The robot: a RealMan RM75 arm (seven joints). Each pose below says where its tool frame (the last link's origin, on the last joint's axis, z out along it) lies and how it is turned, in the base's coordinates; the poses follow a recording.
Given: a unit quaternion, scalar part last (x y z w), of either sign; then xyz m.
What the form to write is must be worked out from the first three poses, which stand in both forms.
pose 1, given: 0.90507, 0.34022, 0.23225, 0.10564, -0.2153, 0.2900, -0.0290
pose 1, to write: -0.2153, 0.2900, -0.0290, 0.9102, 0.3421, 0.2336, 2.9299
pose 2, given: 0.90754, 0.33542, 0.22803, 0.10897, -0.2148, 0.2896, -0.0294
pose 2, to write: -0.2148, 0.2896, -0.0294, 0.9130, 0.3374, 0.2294, 2.9232
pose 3, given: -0.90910, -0.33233, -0.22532, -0.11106, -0.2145, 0.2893, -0.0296
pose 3, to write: -0.2145, 0.2893, -0.0296, 0.9148, 0.3344, 0.2267, 2.9190
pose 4, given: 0.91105, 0.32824, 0.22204, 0.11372, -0.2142, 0.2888, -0.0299
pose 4, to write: -0.2142, 0.2888, -0.0299, 0.9170, 0.3304, 0.2235, 2.9137
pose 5, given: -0.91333, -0.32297, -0.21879, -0.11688, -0.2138, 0.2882, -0.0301
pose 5, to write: -0.2138, 0.2882, -0.0301, 0.9196, 0.3252, 0.2203, 2.9073
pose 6, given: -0.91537, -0.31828, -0.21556, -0.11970, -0.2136, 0.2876, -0.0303
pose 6, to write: -0.2136, 0.2876, -0.0303, 0.9220, 0.3206, 0.2171, 2.9016
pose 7, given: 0.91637, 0.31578, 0.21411, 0.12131, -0.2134, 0.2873, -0.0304
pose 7, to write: -0.2134, 0.2873, -0.0304, 0.9232, 0.3181, 0.2157, 2.8984
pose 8, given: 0.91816, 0.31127, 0.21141, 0.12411, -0.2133, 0.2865, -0.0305
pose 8, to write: -0.2133, 0.2865, -0.0305, 0.9253, 0.3137, 0.2131, 2.8927
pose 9, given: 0.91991, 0.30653, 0.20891, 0.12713, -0.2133, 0.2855, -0.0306
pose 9, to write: -0.2133, 0.2855, -0.0306, 0.9274, 0.3090, 0.2106, 2.8866
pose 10, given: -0.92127, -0.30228, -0.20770, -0.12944, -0.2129, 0.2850, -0.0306
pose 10, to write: -0.2129, 0.2850, -0.0306, 0.9291, 0.3048, 0.2095, 2.8820
